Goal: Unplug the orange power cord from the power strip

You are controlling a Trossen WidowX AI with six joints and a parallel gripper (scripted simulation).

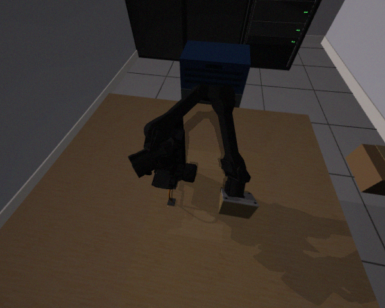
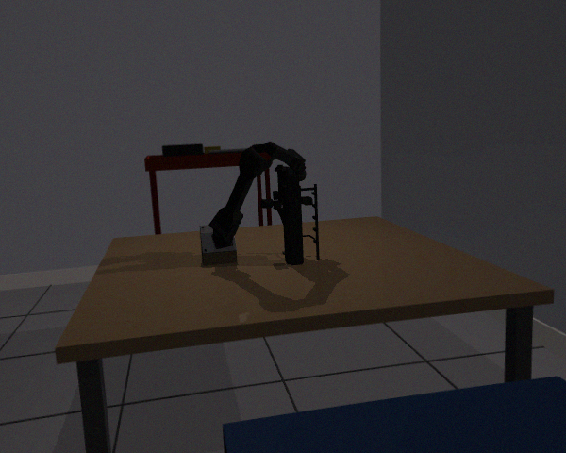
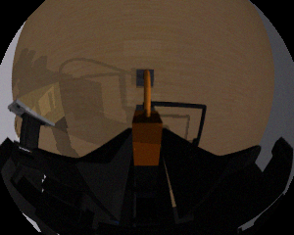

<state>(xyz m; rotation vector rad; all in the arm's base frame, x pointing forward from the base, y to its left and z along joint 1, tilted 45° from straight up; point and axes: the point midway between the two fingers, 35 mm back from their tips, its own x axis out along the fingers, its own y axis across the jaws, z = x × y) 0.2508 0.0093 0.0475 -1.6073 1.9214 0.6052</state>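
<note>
The orange plug is 30 mm to the right of my gripper tip. From my gripper tip the other things lie so: thin black rack (70 mm ahead, 110 mm to the right, 20 mm above).
</note>
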